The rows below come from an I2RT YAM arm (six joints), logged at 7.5 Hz.
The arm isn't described. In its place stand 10 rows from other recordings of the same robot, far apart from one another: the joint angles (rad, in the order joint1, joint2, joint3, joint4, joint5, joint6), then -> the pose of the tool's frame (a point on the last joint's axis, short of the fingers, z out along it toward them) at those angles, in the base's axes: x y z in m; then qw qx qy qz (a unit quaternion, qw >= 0).
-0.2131 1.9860 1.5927 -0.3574 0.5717 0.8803 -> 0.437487, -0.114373, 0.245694, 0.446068, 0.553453, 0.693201, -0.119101
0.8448 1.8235 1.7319 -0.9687 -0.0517 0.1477 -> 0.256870, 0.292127, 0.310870, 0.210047, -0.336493, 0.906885, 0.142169
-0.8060 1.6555 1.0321 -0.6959 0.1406 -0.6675 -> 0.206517, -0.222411, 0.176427, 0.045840, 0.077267, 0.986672, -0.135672
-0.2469 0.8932 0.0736 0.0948 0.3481 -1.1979 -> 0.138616, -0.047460, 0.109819, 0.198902, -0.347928, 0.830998, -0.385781
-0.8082 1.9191 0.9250 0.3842 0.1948 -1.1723 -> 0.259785, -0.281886, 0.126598, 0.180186, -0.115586, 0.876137, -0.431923
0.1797 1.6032 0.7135 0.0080 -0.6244 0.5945 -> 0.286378, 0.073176, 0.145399, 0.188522, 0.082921, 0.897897, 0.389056
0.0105 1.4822 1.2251 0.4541 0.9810 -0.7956 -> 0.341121, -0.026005, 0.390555, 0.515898, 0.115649, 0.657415, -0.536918
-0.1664 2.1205 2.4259 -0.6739 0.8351 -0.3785 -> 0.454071, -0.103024, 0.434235, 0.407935, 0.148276, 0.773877, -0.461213
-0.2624 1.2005 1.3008 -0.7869 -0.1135 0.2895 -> 0.239406, -0.060128, 0.374507, 0.426414, 0.222521, 0.874872, 0.057049
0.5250 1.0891 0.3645 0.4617 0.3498 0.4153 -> 0.200520, 0.102046, 0.202070, 0.596614, 0.062847, 0.786207, 0.148254
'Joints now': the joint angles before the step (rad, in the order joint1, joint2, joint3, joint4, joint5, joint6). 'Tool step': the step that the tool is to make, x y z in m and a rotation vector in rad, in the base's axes. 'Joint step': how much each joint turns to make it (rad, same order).
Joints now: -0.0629 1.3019 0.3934 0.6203 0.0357 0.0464
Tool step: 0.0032 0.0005 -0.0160 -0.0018 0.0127 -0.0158
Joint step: 0.0057 0.0804 -0.0223 0.0900 0.0213 0.0038
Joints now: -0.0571 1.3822 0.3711 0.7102 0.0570 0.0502
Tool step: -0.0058 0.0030 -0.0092 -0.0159 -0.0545 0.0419
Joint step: 0.0063 0.0401 -0.0581 0.1544 -0.0308 -0.0221
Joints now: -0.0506 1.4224 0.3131 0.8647 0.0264 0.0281
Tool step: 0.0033 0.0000 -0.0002 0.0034 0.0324 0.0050
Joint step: -0.0001 0.0021 0.0213 -0.0518 -0.0054 0.0004
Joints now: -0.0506 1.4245 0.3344 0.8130 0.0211 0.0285
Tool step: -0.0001 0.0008 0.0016 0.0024 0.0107 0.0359
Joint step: -0.0021 -0.0133 0.0062 -0.0302 -0.0370 -0.0088
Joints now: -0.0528 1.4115 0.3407 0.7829 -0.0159 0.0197
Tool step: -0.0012 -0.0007 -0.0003 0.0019 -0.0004 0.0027
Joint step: -0.0040 -0.0037 -0.0048 0.0013 -0.0070 -0.0001
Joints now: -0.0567 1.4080 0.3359 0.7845 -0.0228 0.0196
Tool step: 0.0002 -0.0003 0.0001 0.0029 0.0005 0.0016
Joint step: -0.0017 0.0003 0.0012 -0.0015 -0.0040 0.0018
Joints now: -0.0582 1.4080 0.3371 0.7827 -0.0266 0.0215
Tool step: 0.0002 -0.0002 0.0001 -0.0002 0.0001 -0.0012
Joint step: -0.0007 0.0004 0.0010 -0.0006 0.0006 0.0000
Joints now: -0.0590 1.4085 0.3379 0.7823 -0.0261 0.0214
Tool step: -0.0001 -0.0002 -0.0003 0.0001 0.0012 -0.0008
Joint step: -0.0008 0.0007 -0.0005 0.0000 0.0000 0.0000
